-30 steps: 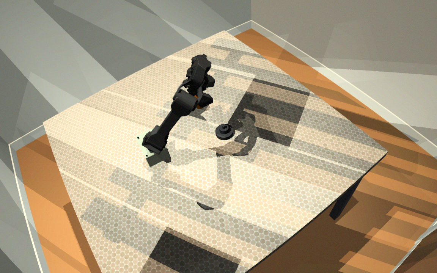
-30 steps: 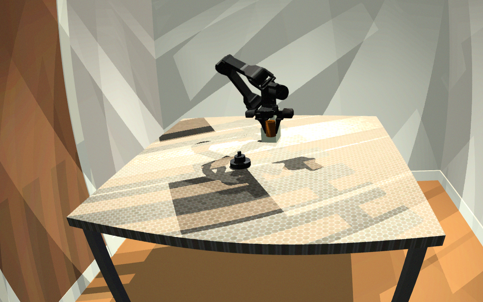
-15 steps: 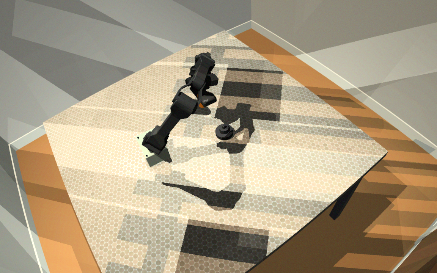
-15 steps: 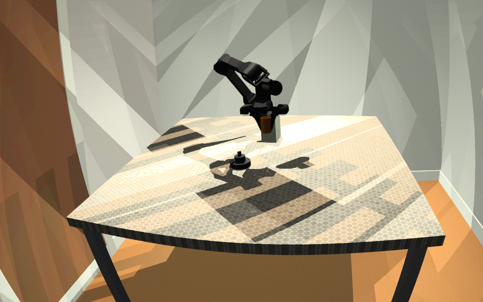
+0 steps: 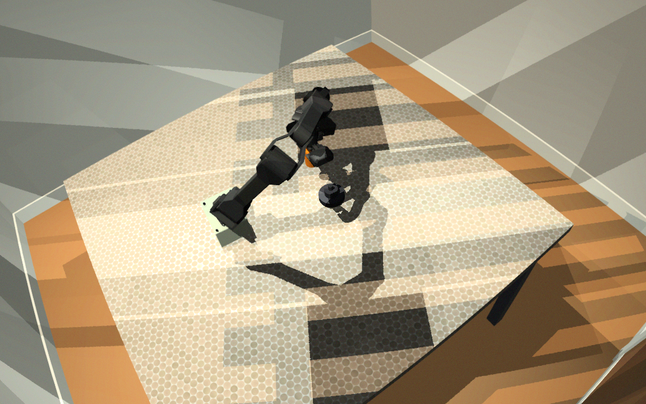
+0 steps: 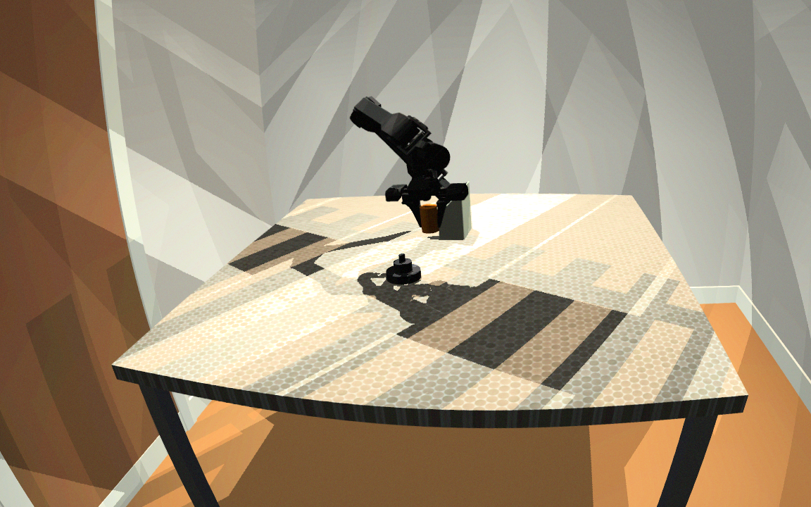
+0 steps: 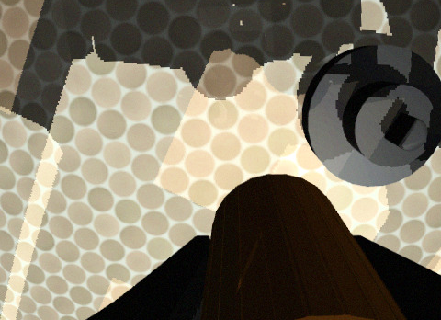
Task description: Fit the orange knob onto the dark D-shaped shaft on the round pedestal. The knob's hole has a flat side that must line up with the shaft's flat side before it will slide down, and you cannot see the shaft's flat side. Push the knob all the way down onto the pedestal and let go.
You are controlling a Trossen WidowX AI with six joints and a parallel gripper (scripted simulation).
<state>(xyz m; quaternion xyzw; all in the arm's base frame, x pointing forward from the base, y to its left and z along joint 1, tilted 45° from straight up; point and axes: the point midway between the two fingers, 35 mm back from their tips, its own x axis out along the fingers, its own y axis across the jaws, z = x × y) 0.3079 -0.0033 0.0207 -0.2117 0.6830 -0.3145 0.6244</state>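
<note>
Now: gripper tip 1 cm short of the dark round pedestal, 7 cm to the left of it and 9 cm above it. Also, from my gripper tip: orange knob 2 cm above.
</note>
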